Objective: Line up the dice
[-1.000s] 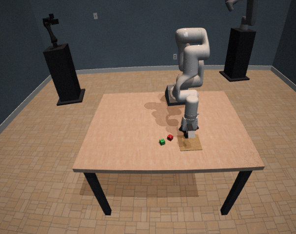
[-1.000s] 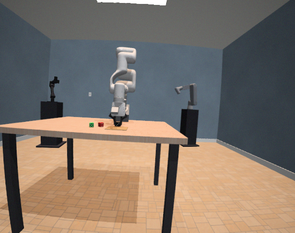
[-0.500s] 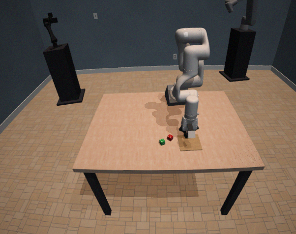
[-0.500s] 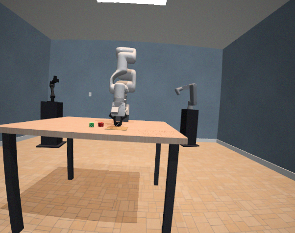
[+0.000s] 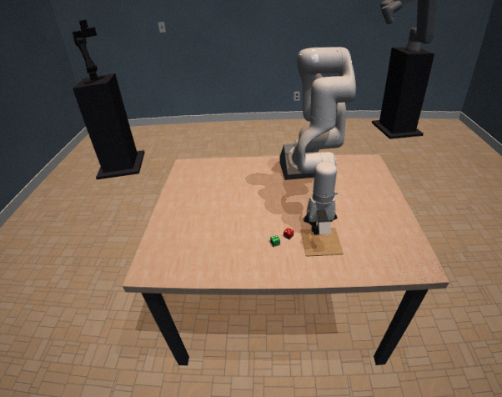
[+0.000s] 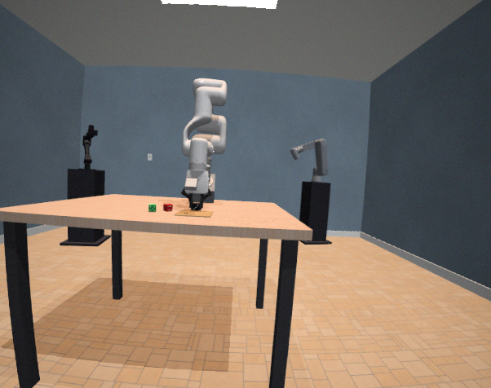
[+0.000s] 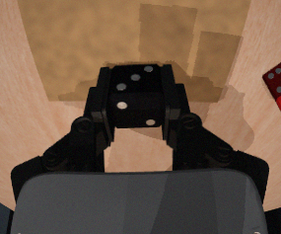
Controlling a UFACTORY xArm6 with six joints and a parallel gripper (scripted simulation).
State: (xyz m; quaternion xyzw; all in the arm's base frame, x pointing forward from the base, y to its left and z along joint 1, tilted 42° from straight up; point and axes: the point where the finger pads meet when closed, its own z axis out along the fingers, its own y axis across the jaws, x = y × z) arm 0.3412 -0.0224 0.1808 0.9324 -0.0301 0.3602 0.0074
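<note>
Now: the black die 1 cm below my hand. Also, from my hand: green die (2 cm ahead, 18 cm to the right, 2 cm below); tan mat (5 cm ahead, 3 cm below); red die (1 cm behind, 12 cm to the right, 2 cm below).
</note>
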